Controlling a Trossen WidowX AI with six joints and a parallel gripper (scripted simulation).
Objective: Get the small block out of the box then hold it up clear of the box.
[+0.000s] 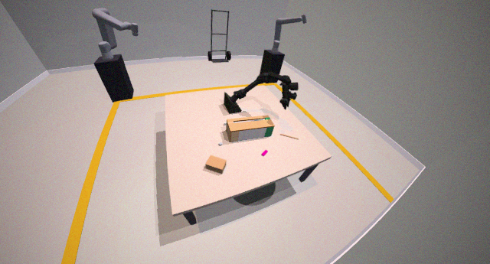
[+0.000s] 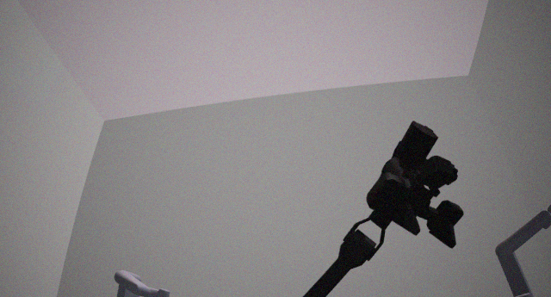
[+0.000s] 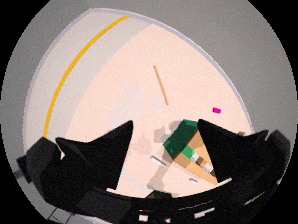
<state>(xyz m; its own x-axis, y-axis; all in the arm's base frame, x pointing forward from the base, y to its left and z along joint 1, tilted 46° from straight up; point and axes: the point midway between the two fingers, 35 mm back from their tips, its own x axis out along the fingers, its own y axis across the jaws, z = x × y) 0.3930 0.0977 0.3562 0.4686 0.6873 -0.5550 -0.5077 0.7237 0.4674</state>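
The tan block is 28 cm to the right of my gripper tip, 15 cm below it and 6 cm behind it. The rest, counted from my gripper tip: brown carton (70 cm to the right, 21 cm below, 17 cm ahead); thin wooden stick (23 cm below, 13 cm ahead, 2 cm to the left); magenta block (30 cm to the right, 23 cm below, 20 cm ahead).
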